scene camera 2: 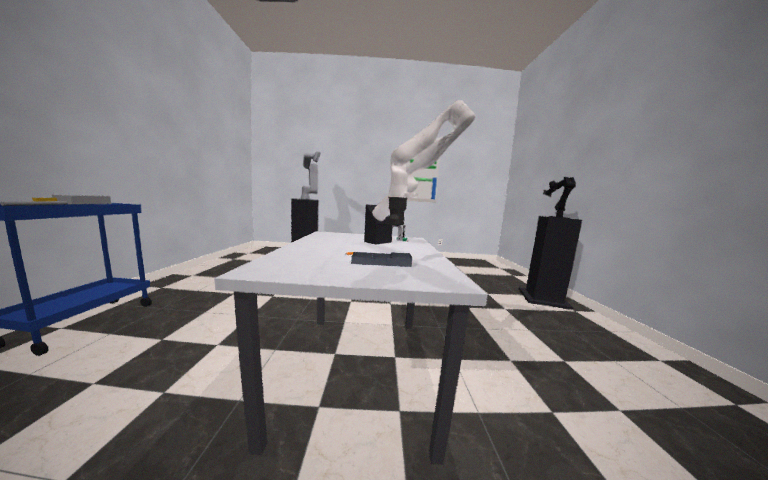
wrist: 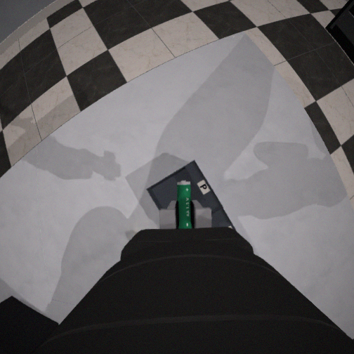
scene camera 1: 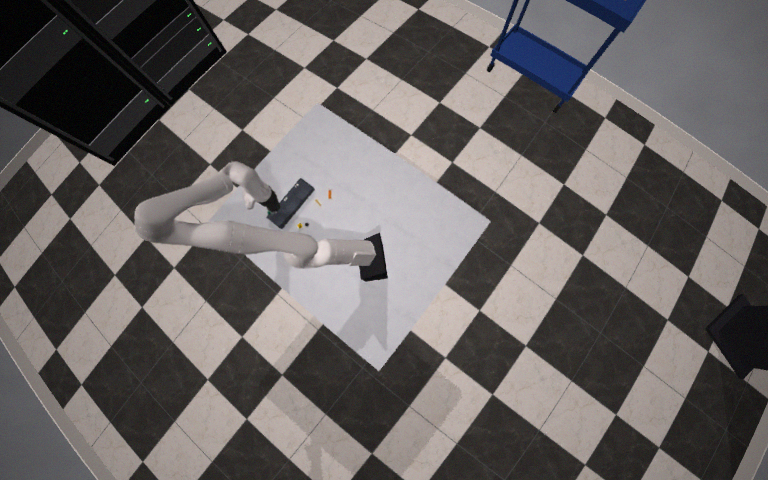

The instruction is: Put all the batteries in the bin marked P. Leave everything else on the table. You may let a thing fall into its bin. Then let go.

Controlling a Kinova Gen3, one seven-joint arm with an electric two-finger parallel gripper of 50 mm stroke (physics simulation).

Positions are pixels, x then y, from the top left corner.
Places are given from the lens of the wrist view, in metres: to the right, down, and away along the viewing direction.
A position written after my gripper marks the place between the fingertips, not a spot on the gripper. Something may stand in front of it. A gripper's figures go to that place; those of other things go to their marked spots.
my gripper (wrist: pixel 184 209): 0.01, 0.04, 0.18
dark three-part bin tray (wrist: pixel 162 192): -0.03, 0.03, 0.28
